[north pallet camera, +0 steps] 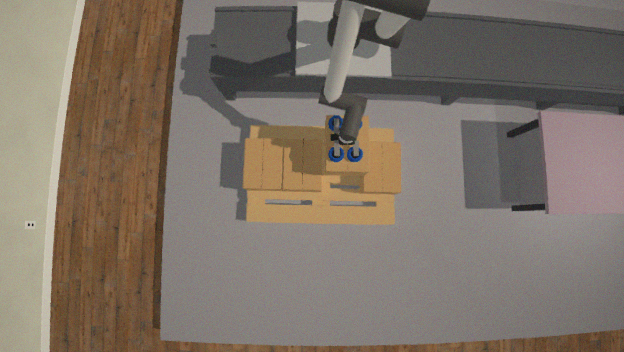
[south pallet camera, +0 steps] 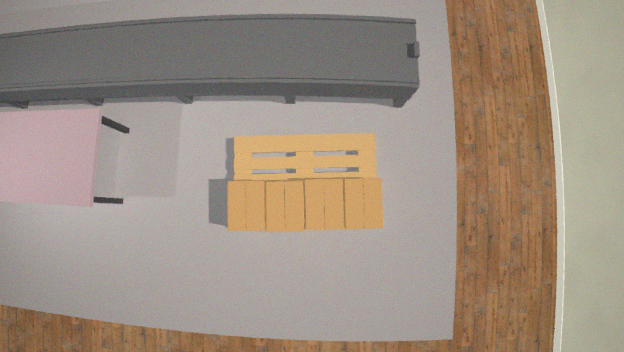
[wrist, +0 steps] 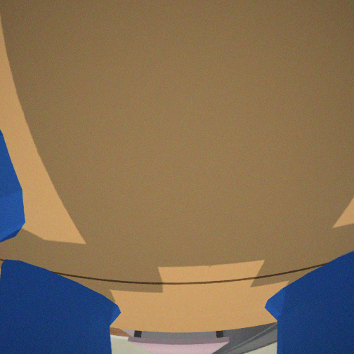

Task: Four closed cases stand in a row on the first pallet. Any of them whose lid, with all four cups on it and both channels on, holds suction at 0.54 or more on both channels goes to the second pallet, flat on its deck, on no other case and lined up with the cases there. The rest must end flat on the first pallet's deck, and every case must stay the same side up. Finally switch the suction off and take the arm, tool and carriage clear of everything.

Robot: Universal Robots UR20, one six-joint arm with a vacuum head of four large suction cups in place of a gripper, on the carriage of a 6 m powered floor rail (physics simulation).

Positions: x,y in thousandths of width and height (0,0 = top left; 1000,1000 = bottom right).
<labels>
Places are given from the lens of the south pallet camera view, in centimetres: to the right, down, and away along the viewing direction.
pallet (south pallet camera: 488,413): -6, -26, 278
case (south pallet camera: 395,567): -51, 18, 253
case (south pallet camera: 458,578): -20, 21, 253
case (south pallet camera: 518,561): 9, 16, 253
case (south pallet camera: 581,561): 39, 16, 252
</labels>
